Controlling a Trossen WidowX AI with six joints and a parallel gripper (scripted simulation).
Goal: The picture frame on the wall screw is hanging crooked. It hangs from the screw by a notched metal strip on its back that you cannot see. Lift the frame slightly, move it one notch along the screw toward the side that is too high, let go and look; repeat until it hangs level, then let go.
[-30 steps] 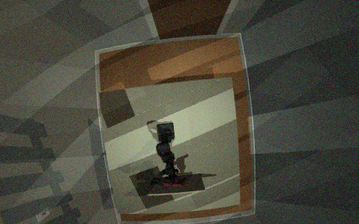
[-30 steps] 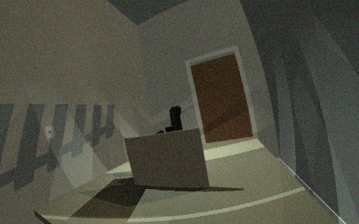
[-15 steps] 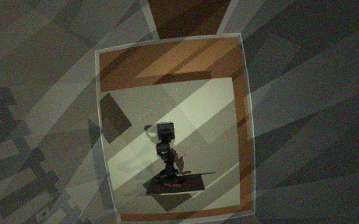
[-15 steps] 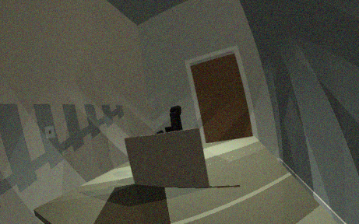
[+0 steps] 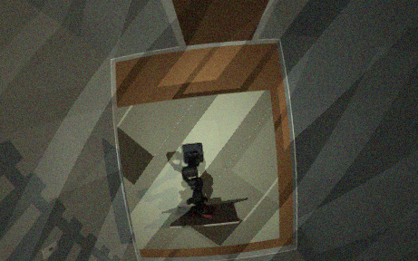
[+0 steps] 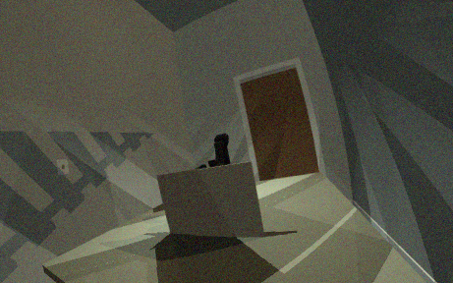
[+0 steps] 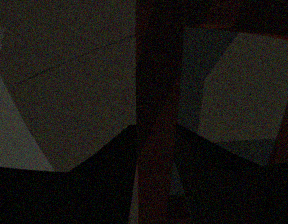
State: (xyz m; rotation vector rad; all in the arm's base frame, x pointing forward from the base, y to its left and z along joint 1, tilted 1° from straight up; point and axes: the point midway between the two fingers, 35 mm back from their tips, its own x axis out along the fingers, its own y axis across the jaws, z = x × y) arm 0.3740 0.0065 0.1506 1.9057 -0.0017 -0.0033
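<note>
Now: gripper tip 1 cm short of the picture frame, 2 cm to the right of it and 5 cm above it. From my gripper tip the other things lie so: wall panel: 2 cm ahead, 2 cm to the left, 6 cm below.
</note>
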